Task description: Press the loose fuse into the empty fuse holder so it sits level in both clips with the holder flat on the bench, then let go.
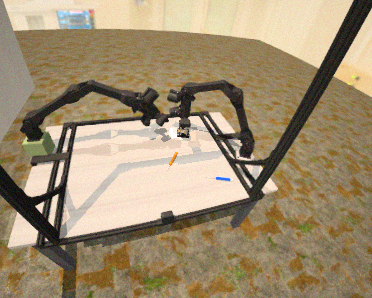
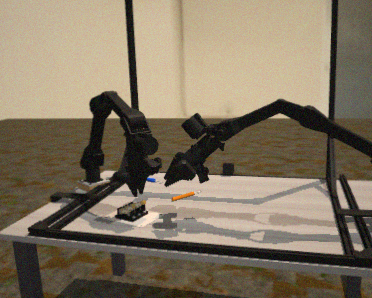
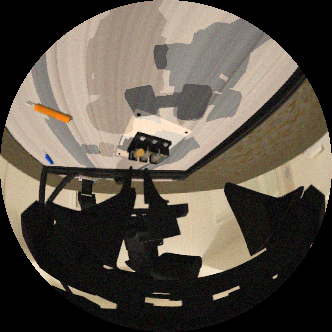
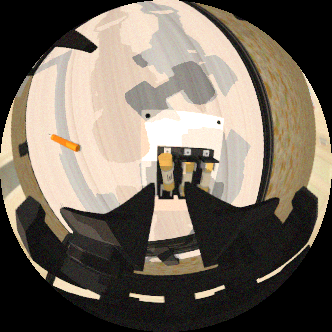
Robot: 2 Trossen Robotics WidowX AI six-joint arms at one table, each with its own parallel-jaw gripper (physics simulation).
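Where they show: left gripper, fingertip midpoint: [image 2: 164, 182] [image 3: 181, 190]; right gripper, fingertip midpoint: [image 1: 182, 127] [image 2: 138, 195] [image 3: 137, 167] [image 4: 169, 186]; left arm's base, origin of the base link: [image 1: 35, 137]; right arm's base, origin of the base link: [image 1: 244, 154] [image 2: 93, 180] [image 3: 87, 180].
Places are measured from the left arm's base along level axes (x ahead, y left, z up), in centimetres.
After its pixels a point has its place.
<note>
A black fuse holder [image 1: 183, 132] [image 2: 132, 210] @(x 78.5, y 13.9, z -7.3 cm) [image 3: 148, 148] @(x 77.8, y 10.2, z -7.8 cm) [image 4: 185, 154] @(x 77.9, y 11.1, z -9.6 cm) lies flat on a white plate [image 2: 147, 219] @(x 74.2, y 12.1, z -10.7 cm) [image 4: 185, 130] @(x 74.7, y 11.7, z -10.7 cm) near the table's far rail. It holds two pale fuses. A third fuse with orange caps [image 4: 166, 176] @(x 79.2, y 8.2, z -6.5 cm) [image 3: 139, 152] @(x 76.8, y 8.2, z -6.1 cm) lies along the left slot and looks higher than the others. My right gripper [image 1: 183, 128] @(x 79.1, y 8.4, z -4.1 cm) [image 2: 137, 193] @(x 79.1, y 8.4, z -4.1 cm) [image 4: 169, 186] @(x 79.1, y 8.4, z -4.1 cm) [image 3: 137, 167] @(x 79.1, y 8.4, z -4.1 cm) points straight down a little above the holder. Its fingers are drawn close, with a narrow gap and nothing between them. My left gripper [image 1: 153, 120] [image 2: 183, 181] is wide open and empty beside the holder.
An orange-handled tool [image 1: 173, 159] @(x 70.7, y -12.3, z -9.7 cm) [image 2: 183, 196] @(x 70.5, y -10.7, z -10.1 cm) [image 3: 52, 112] @(x 70.7, y -10.3, z -9.9 cm) [image 4: 65, 142] @(x 71.4, y -9.5, z -9.6 cm) lies mid-table. A blue-handled tool [image 1: 222, 178] @(x 93.6, y -28.1, z -9.6 cm) [image 2: 150, 179] @(x 92.4, y -26.8, z -9.7 cm) [image 3: 48, 159] @(x 93.6, y -27.6, z -9.9 cm) lies near the right arm's side. The black frame rail [image 1: 217, 130] @(x 104.6, y 11.6, z -9.6 cm) runs beside the holder. A green block [image 1: 43, 143] @(x 5.0, y -3.9, z -1.2 cm) sits at the left edge.
</note>
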